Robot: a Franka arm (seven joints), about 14 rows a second.
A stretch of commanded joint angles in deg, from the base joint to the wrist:
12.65 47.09 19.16 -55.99 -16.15 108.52 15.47
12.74 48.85 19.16 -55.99 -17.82 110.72 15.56
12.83 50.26 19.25 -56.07 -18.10 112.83 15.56
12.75 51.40 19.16 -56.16 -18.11 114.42 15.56
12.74 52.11 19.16 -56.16 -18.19 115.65 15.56
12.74 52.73 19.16 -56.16 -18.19 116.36 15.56
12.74 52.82 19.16 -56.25 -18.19 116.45 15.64
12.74 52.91 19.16 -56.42 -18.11 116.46 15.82
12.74 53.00 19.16 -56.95 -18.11 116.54 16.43
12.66 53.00 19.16 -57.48 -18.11 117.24 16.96
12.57 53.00 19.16 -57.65 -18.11 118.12 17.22
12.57 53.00 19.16 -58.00 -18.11 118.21 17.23
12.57 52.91 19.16 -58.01 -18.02 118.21 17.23
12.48 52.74 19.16 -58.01 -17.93 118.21 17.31
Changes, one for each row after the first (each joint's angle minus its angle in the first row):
0.09 1.76 0.00 0.00 -1.67 2.20 0.09
0.18 3.17 0.09 -0.08 -1.95 4.31 0.09
0.10 4.31 0.00 -0.17 -1.96 5.90 0.09
0.09 5.02 0.00 -0.17 -2.04 7.13 0.09
0.09 5.64 0.00 -0.17 -2.04 7.84 0.09
0.09 5.73 0.00 -0.26 -2.04 7.93 0.17
0.09 5.82 0.00 -0.43 -1.96 7.94 0.35
0.09 5.91 0.00 -0.96 -1.96 8.02 0.96
0.01 5.91 0.00 -1.49 -1.96 8.72 1.49
-0.08 5.91 0.00 -1.66 -1.96 9.60 1.75
-0.08 5.91 0.00 -2.01 -1.96 9.69 1.76
-0.08 5.82 0.00 -2.02 -1.87 9.69 1.76
-0.17 5.65 0.00 -2.02 -1.78 9.69 1.84

